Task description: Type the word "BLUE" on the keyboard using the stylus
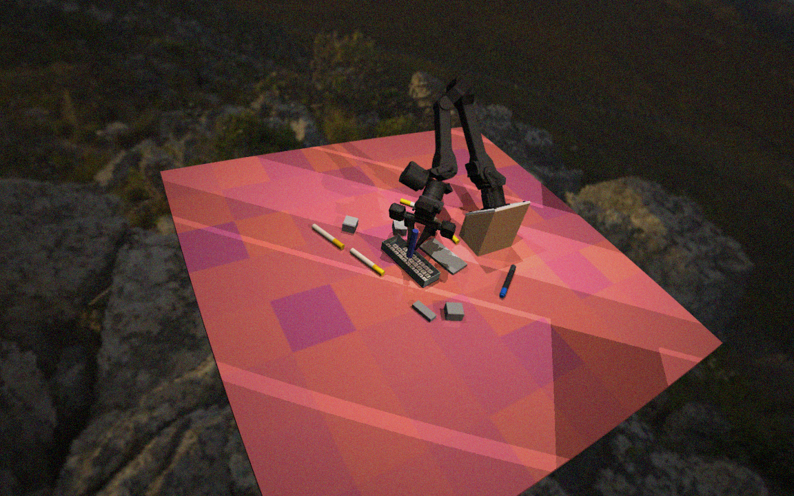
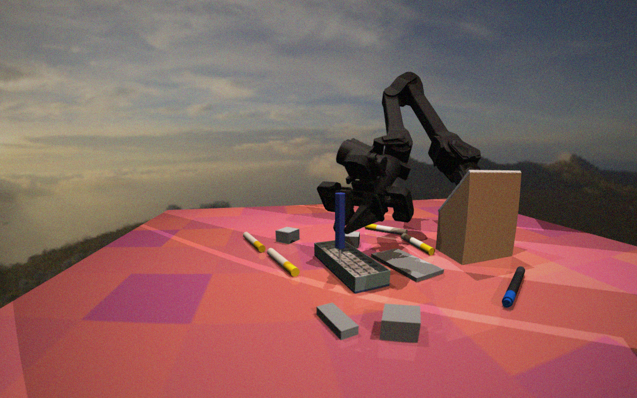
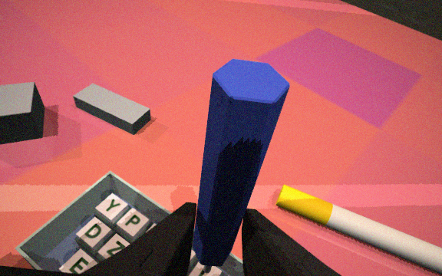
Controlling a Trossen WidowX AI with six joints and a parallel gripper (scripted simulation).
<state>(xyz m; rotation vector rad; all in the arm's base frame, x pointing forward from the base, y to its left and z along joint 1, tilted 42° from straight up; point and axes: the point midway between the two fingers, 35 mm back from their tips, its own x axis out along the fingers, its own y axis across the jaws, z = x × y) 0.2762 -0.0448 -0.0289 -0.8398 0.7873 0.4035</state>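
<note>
Now: gripper tip 130 mm past the flat grey plate, 10 mm to the right of it and 70 mm above it. Round my gripper tip: stylus (20 mm below); then blue-capped marker (220 mm behind, 190 mm to the left, 70 mm below).
</note>
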